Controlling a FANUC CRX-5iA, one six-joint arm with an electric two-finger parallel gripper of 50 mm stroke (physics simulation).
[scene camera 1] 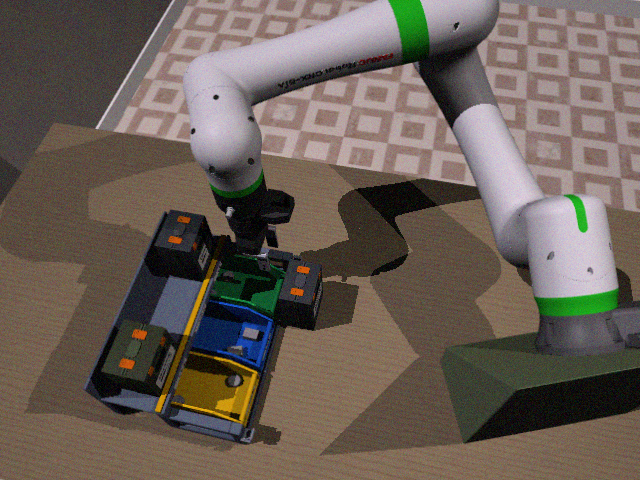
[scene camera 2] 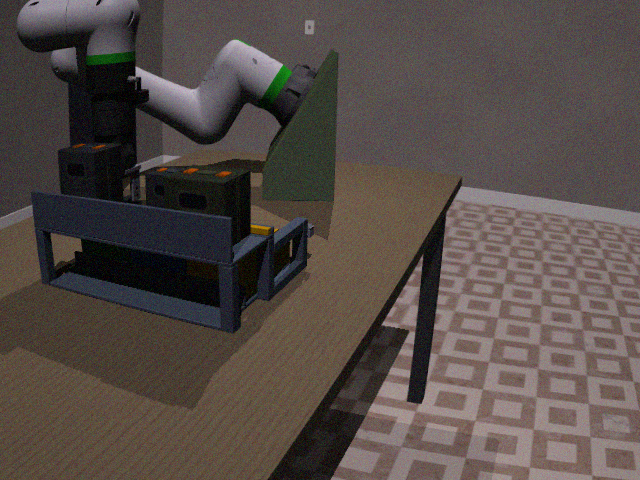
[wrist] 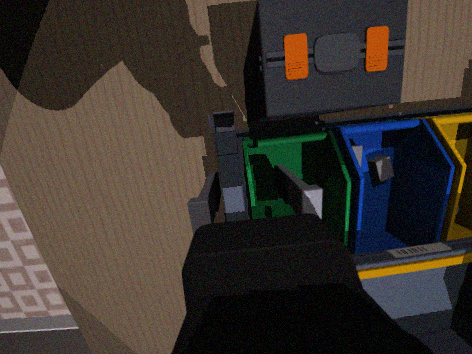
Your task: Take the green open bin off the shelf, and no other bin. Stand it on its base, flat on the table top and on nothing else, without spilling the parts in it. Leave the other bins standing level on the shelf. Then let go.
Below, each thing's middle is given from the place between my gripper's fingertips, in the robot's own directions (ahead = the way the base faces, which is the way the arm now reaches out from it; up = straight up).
Labels:
My gripper is now 50 mm to the right of the green open bin [scene camera 1: 259, 290], 50 mm short of it and 50 mm above it. Also, from my hand: yellow bin [scene camera 1: 203, 384]: 270 mm to the left, 70 mm ahead, 50 mm below; blue bin [scene camera 1: 223, 324]: 160 mm to the left, 60 mm ahead, 50 mm below.

